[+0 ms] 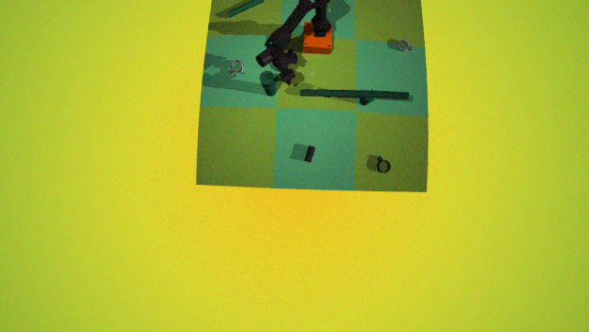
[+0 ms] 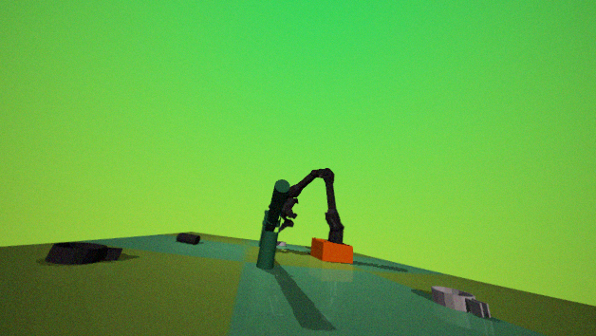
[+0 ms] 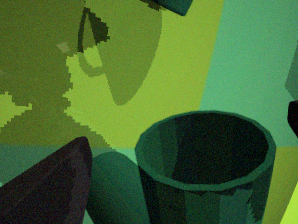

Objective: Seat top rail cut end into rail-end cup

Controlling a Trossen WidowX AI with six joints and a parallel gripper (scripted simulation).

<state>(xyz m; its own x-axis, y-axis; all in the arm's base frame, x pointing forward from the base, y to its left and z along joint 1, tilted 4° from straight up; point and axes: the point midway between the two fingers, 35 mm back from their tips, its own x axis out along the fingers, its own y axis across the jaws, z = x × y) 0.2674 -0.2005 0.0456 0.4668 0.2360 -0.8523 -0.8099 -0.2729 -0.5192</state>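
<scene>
Right now the rail-end cup is 30 mm to the right of my gripper tip, 20 mm above it and 10 mm behind it. Round my gripper tip: loop cap (420 mm to the left, 100 mm ahead, 10 mm below); then dark part (370 mm ahead, 100 mm to the left, 90 mm below).
</scene>
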